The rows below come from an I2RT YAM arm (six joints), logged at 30 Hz.
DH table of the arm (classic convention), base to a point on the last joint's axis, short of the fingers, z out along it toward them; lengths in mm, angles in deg. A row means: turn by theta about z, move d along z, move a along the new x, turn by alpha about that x. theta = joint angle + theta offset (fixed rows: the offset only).
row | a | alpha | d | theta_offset
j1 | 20 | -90 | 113.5 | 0
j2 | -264 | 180 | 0 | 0
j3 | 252.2 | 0 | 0 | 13.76
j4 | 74 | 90 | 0 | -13.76
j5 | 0 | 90 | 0 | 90
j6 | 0 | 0 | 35.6 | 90
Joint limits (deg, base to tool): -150..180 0..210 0..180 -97..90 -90..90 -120..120
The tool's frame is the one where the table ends.
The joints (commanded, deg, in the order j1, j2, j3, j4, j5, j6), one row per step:
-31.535 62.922 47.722 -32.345 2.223 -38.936
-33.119 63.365 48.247 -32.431 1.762 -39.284
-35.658 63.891 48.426 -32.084 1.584 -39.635
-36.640 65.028 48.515 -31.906 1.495 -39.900
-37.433 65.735 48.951 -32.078 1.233 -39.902
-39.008 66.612 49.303 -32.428 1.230 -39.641
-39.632 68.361 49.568 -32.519 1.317 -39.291
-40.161 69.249 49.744 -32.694 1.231 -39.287
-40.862 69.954 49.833 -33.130 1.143 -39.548
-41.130 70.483 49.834 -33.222 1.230 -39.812
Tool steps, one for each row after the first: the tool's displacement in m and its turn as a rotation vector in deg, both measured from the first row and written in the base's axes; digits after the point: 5 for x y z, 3 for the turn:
-0.00168 -0.00602 0.00127 0.098 -0.043 -1.016
-0.00562 -0.01547 0.00082 0.015 0.023 -3.176
-0.00527 -0.02057 -0.00265 0.421 0.808 -3.902
-0.00533 -0.02439 -0.00304 0.840 1.056 -4.518
-0.00756 -0.03091 -0.00481 1.507 1.646 -6.287
-0.00568 -0.03590 -0.01015 2.572 2.808 -7.235
-0.00541 -0.03898 -0.01285 3.166 3.472 -7.713
-0.00645 -0.04197 -0.01563 3.740 4.361 -8.159
-0.00644 -0.04358 -0.01782 3.939 4.995 -8.278

